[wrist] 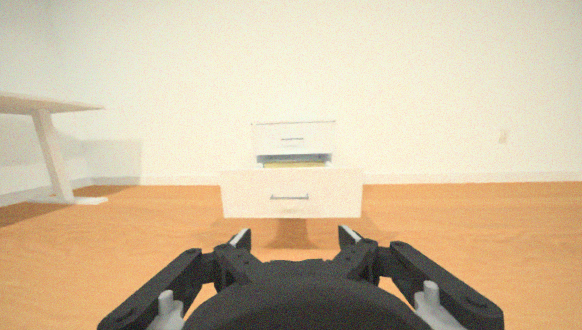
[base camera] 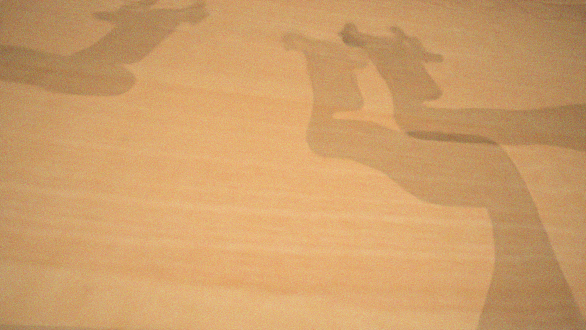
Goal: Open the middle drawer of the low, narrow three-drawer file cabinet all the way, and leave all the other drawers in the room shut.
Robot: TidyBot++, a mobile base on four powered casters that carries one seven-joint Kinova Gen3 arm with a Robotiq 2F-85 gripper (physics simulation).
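Frame: origin at the arm's base, x ahead, y left, z up, level; metres.
Seen in the pictures: gripper, between the fingertips: (wrist: 294, 237).
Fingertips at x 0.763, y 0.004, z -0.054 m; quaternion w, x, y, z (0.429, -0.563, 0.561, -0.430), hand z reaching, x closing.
Observation:
Offsets run from my fingertips to a thing's top centre. "pt": to the spot under its first point. Level surfaces: height alone.
The low white file cabinet (wrist: 293, 122) stands against the wall in the middle of the wrist view. Its top drawer {pt 0.054 m up, 0.643 m ahead, 0.103 m left} (wrist: 270, 145) is shut and has a thin grey handle. The middle drawer (wrist: 250, 190) is pulled far out towards the camera, with its grey handle {pt 0.068 m down, 0.261 m ahead, 0.008 m left} (wrist: 289, 197) level and yellow and dark contents {pt 0.058 m down, 0.697 m ahead, 0.013 m right} (wrist: 293, 164) showing behind its front. The bottom drawer is hidden behind that front. My gripper (wrist: 294, 237) is open and empty, low in the wrist view, apart from the drawer and on the camera's side of it. The cabinet does not show in the base camera view.
A table {0.352 m up} (wrist: 45, 105) with a slanted white leg {pt 0.026 m up, 0.904 m ahead, 1.743 m left} (wrist: 52, 155) stands at the left. A pale wall (wrist: 425, 75) with a small outlet (wrist: 503, 136) is behind the cabinet. The wooden floor {0.343 m down} (base camera: 200, 225) (wrist: 475, 240) carries arm-shaped shadows in the base camera view.

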